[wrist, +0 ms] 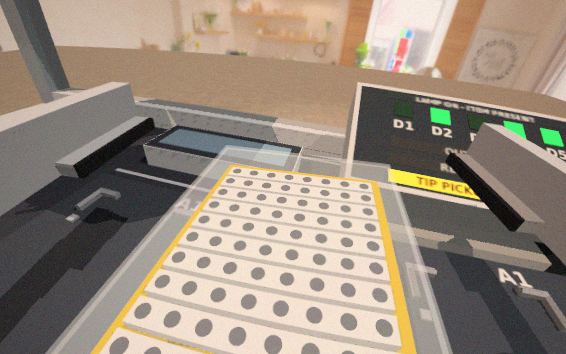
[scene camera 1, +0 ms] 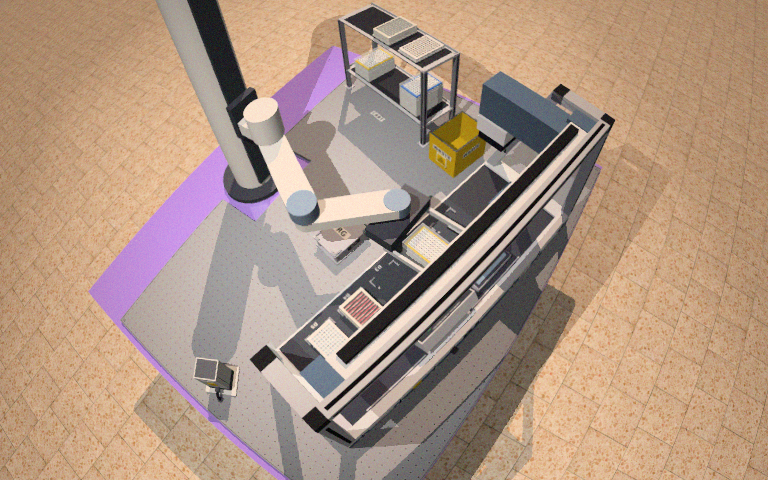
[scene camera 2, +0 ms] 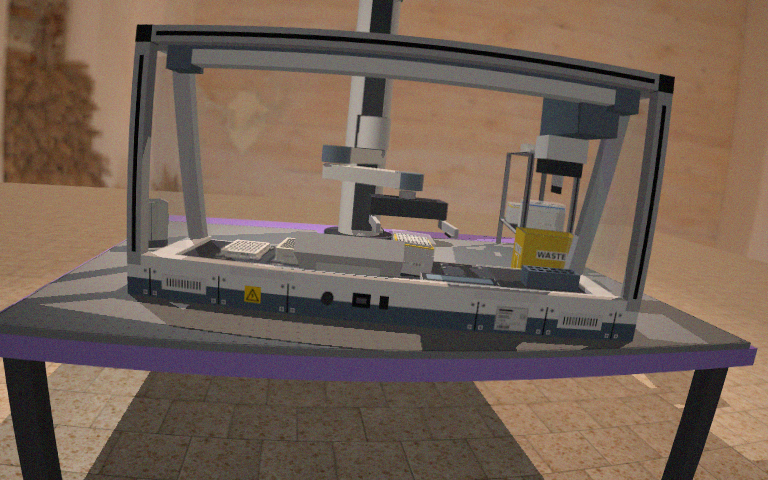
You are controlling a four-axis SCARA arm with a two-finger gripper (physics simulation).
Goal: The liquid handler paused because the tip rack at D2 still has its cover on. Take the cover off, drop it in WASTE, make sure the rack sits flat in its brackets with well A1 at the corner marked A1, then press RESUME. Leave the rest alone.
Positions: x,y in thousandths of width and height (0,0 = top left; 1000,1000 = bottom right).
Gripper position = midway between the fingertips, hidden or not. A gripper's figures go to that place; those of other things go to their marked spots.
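My gripper (scene camera 1: 583,528), 1.26 m from the lens. Yellow WASTE bin (scene camera 1: 592,303), 1.67 m from the lens. Gantry beam (scene camera 1: 574,553), 0.84 m from the lens; of the things named here, nearest to the lens. Yellow WASTE bin and gantry beam, marked spots 0.88 m apart.
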